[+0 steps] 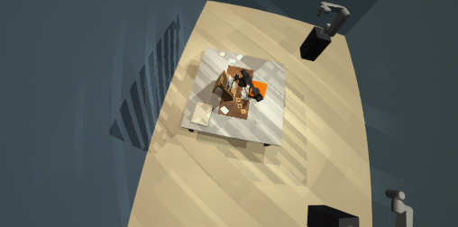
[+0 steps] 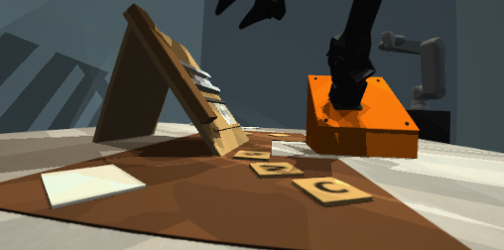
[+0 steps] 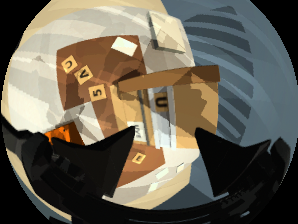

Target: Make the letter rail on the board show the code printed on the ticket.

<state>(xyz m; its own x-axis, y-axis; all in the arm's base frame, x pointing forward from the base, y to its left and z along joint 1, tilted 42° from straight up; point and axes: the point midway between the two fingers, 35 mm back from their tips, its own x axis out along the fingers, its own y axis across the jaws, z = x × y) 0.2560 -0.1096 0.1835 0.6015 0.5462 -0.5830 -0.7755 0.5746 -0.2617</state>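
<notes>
The tan tile marked v is 280 mm below my gripper tip, 170 mm to the left of it and 110 mm behind it. From my gripper tip the other things lie so: u tile (130 mm below, 90 mm ahead); then brown mat (290 mm below, 80 mm behind, 50 mm to the right); then e tile (280 mm to the right, 280 mm below, 20 mm behind).
</notes>
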